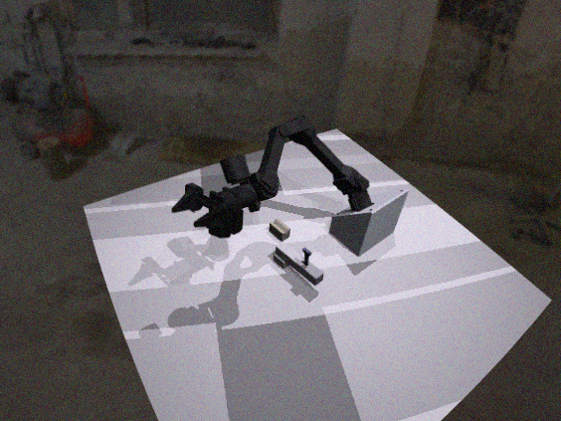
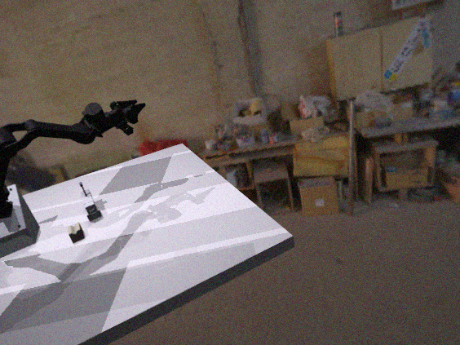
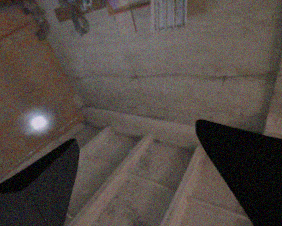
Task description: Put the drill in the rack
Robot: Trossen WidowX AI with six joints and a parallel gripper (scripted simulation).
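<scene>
Now: the blue key 35 cm behind my gripper tip, 30 cm below it and 1 cm to the left of it. Round my gripper tip: grey housing: 35 cm below, 34 cm behind, 2 cm to the right; then rack: 38 cm below, 37 cm behind, 20 cm to the right; then drill: 35 cm below, 34 cm behind, 4 cm to the right.
</scene>
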